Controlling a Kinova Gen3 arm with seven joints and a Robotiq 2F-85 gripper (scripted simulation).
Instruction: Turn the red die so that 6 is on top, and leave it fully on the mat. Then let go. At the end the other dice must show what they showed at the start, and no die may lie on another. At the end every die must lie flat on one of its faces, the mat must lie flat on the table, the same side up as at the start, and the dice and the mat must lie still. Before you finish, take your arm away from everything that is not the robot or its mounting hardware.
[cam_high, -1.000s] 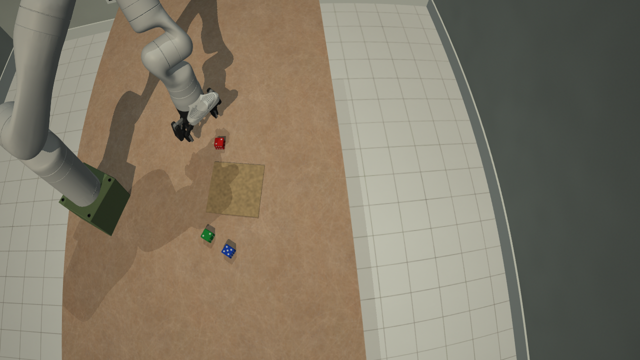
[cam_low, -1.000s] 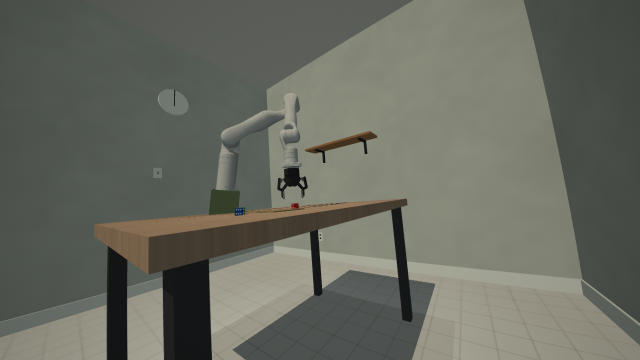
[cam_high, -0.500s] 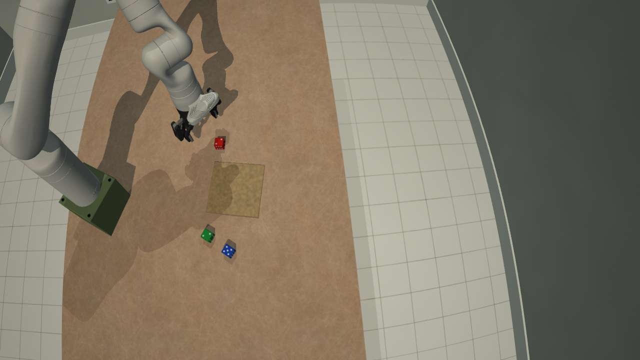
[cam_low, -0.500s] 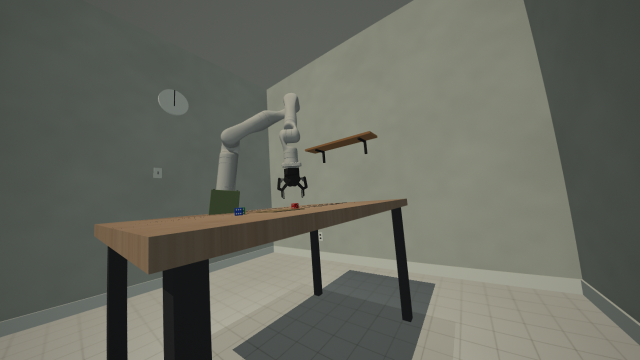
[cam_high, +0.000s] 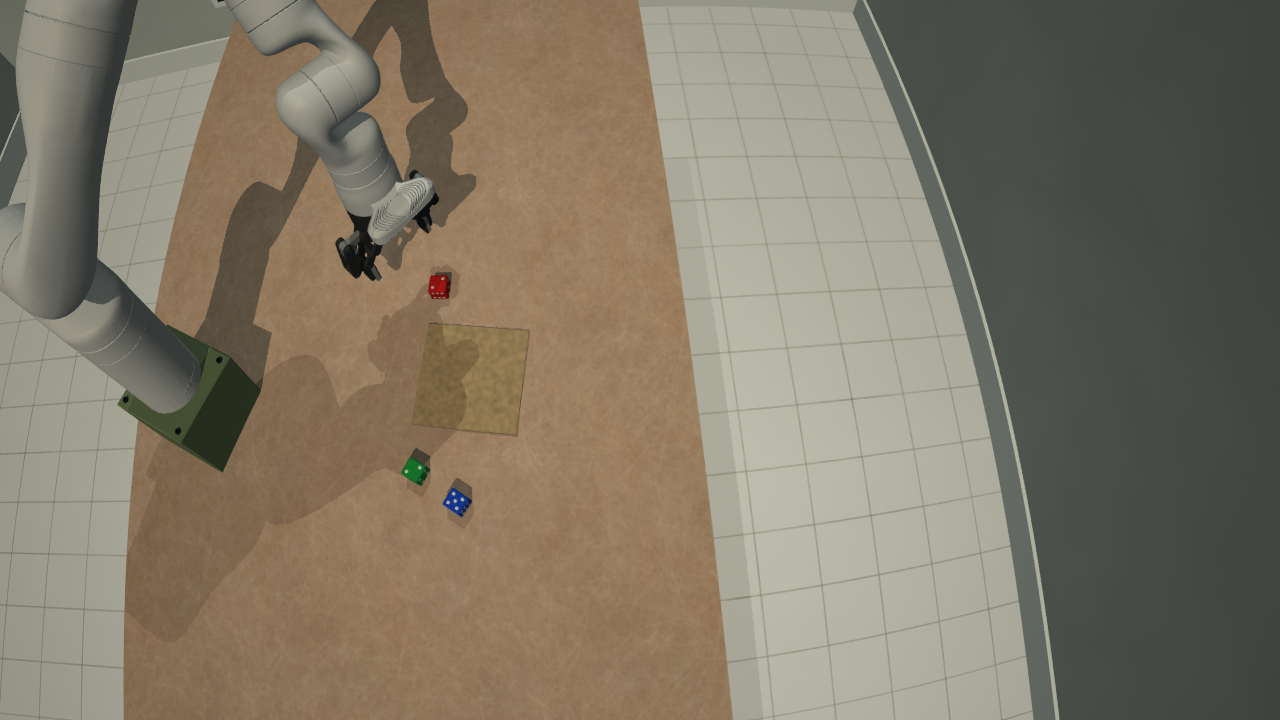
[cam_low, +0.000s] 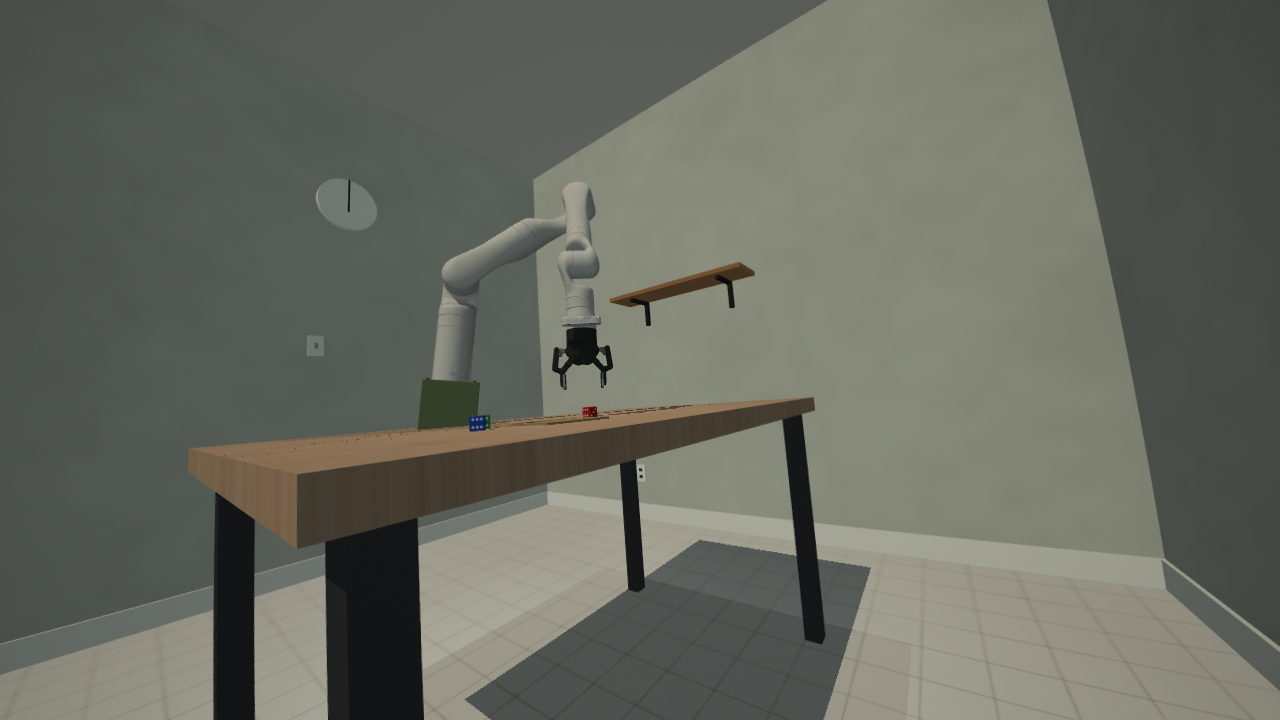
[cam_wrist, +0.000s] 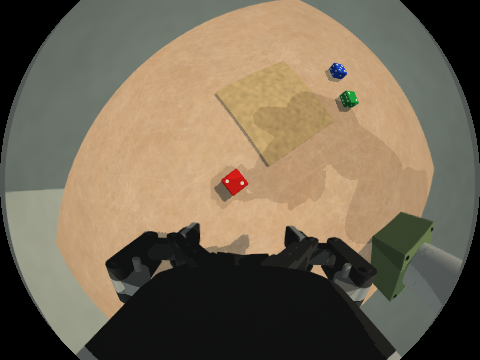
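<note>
Right now the red die is 5 cm ahead of my hand, 2 cm to the right of it and 6 cm below it. Also, from my hand: green die (6 cm ahead, 27 cm to the right, 6 cm below); then tan mat (11 cm ahead, 14 cm to the right, 7 cm below); then blue die (11 cm ahead, 31 cm to the right, 6 cm below).
</note>
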